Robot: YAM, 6 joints.
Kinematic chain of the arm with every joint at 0, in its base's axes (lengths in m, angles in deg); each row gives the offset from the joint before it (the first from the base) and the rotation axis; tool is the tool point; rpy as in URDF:
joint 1: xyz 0 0 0.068 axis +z
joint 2: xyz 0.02 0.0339 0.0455 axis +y
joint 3: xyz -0.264 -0.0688 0 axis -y
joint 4: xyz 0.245 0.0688 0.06 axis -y
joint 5: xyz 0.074 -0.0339 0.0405 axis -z
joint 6: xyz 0.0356 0 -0.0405 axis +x
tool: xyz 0 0 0 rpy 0 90 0
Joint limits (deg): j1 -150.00..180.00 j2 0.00..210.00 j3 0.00..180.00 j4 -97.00..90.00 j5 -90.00..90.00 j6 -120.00..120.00
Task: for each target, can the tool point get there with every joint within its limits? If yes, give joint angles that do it. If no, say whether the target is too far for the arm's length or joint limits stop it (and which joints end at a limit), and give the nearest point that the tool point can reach.
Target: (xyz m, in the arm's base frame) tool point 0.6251 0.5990 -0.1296
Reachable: no: too far | nearest point 0.4487 0.4300 -0.0594 | short by 0.254 m
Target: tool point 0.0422 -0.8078 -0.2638
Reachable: no: too far | nearest point 0.0305 -0.5838 -0.1565 | short by 0.249 m
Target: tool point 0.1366 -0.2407 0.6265
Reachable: yes | joints 125.89 44.54 138.60 14.66 -58.60 72.13
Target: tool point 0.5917 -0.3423 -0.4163
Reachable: no: too far | nearest point 0.4463 -0.2582 -0.2627 | short by 0.228 m
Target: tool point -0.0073 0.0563 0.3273
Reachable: yes | joints 114.99 28.20 54.77 -71.46 28.89 78.93
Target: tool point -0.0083 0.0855 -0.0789
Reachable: yes | joints 83.95 178.81 51.66 -71.49 -29.00 16.61
